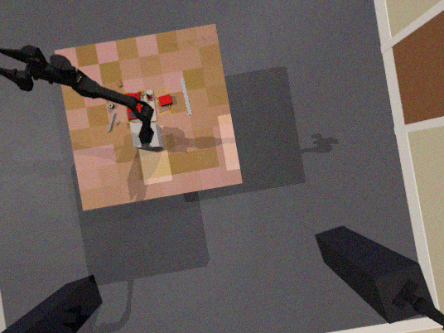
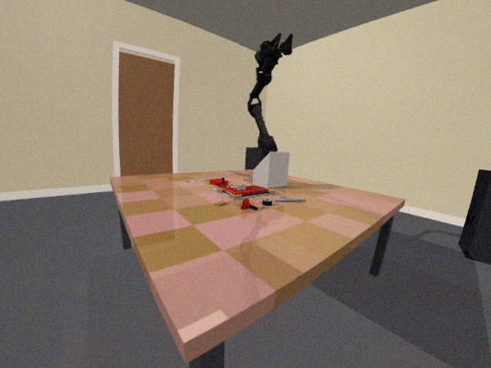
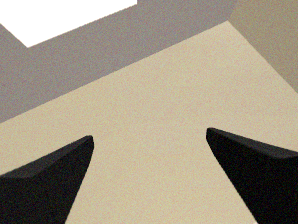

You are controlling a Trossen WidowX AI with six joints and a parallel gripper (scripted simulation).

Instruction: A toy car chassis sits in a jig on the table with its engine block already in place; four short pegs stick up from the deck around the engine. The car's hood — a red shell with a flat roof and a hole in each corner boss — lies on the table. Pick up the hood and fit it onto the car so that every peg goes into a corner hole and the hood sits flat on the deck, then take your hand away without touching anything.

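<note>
Right now the red hood is 3 cm ahead of my gripper tip, 38 cm to the right of it and 73 cm below it. Also, from my gripper tip: grey rod: 1 cm ahead, 9 cm to the left, 74 cm below; black ring: 13 cm ahead, 5 cm to the left, 74 cm below; long grey bar: 1 cm ahead, 54 cm to the right, 75 cm below.
</note>
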